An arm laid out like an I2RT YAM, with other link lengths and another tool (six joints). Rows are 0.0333 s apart.
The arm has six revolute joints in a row. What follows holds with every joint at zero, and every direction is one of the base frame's.
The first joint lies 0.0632 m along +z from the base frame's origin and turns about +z.
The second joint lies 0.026 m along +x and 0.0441 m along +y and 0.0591 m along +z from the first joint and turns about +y.
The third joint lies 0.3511 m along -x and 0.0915 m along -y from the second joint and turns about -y.
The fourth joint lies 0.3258 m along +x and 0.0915 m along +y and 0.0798 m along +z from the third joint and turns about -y.
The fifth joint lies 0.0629 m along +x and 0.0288 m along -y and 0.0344 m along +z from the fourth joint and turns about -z.
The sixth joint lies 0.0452 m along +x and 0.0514 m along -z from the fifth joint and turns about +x.
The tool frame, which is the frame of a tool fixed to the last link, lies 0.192 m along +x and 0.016 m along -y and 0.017 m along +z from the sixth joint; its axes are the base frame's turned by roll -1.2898, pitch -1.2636 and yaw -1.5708 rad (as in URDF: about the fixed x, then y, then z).
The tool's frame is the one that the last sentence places.
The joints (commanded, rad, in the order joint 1, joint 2, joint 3, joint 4, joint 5, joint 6), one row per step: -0.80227 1.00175 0.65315 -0.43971 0.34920 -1.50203; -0.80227 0.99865 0.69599 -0.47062 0.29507 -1.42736; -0.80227 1.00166 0.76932 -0.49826 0.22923 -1.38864; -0.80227 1.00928 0.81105 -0.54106 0.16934 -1.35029; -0.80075 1.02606 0.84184 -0.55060 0.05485 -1.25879; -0.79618 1.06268 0.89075 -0.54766 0.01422 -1.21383; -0.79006 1.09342 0.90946 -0.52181 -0.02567 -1.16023; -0.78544 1.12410 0.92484 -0.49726 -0.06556 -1.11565; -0.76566 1.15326 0.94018 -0.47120 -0.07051 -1.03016; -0.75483 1.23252 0.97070 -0.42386 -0.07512 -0.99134; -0.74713 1.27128 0.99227 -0.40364 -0.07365 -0.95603; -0.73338 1.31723 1.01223 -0.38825 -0.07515 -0.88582; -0.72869 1.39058 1.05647 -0.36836 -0.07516 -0.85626; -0.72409 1.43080 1.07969 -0.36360 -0.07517 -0.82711
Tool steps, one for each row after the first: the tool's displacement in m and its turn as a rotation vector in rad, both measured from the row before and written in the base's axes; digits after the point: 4 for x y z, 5 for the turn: 0.0124 0.0032 0.0167 0.03365 -0.09043 -0.01143; 0.0193 0.0011 0.0318 0.01236 -0.08860 0.02253; 0.0110 0.0079 0.0101 0.04808 -0.04816 0.01921; 0.0238 0.0127 0.0086 0.08979 -0.11387 0.02509; 0.0174 -0.0026 0.0145 0.03025 -0.05510 0.00504; 0.0164 -0.0011 0.0049 0.03713 -0.05696 0.00124; 0.0153 -0.0005 0.0026 0.03704 -0.04744 0.00636; 0.0138 -0.0022 0.0030 0.04471 -0.05283 -0.03073; 0.0220 -0.0136 -0.0062 0.02675 -0.01961 -0.01010; 0.0114 -0.0071 -0.0007 0.01899 -0.01828 -0.01569; 0.0133 -0.0045 -0.0066 0.05130 -0.02545 -0.02955; 0.0180 -0.0138 -0.0063 0.02446 -0.00657 -0.01424; 0.0094 -0.0059 -0.0062 0.02609 -0.00388 -0.01431
